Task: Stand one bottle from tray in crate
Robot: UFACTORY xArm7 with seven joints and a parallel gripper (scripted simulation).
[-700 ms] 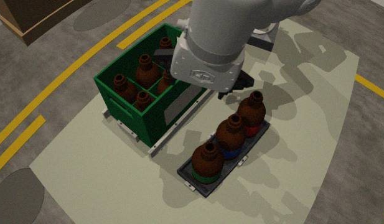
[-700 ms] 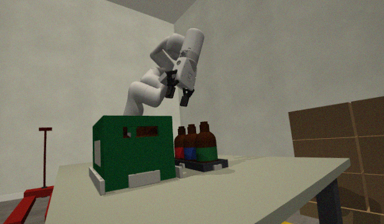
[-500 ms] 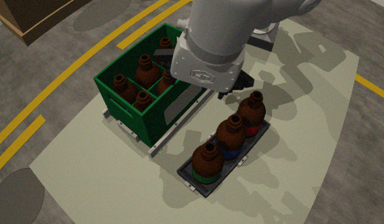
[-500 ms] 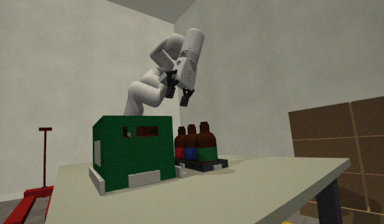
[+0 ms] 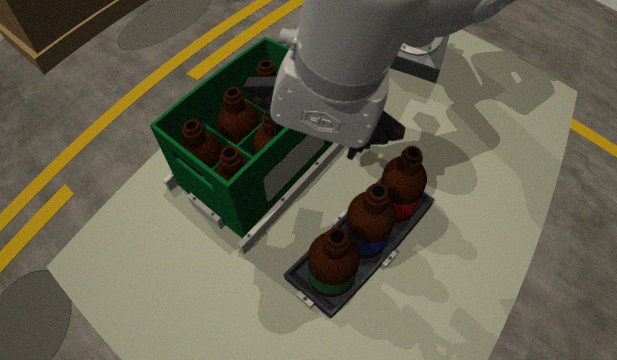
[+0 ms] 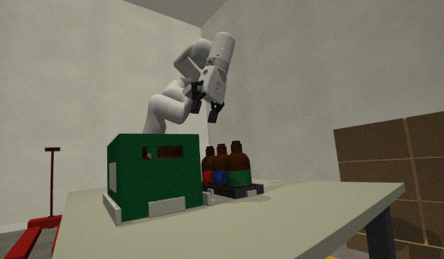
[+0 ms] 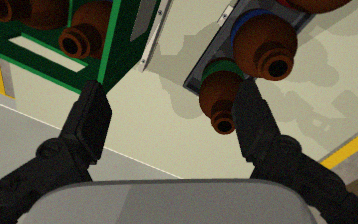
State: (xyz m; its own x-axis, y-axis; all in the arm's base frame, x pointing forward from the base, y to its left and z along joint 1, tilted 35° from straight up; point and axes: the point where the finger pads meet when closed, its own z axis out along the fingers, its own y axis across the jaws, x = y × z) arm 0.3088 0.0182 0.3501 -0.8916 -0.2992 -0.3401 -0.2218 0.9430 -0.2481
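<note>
Now: the dark tray 240 mm below my hand, 80 mm to the left of it and 30 mm behind it. Round my hand: green crate 170 mm below, 160 mm to the right, 50 mm behind.
</note>
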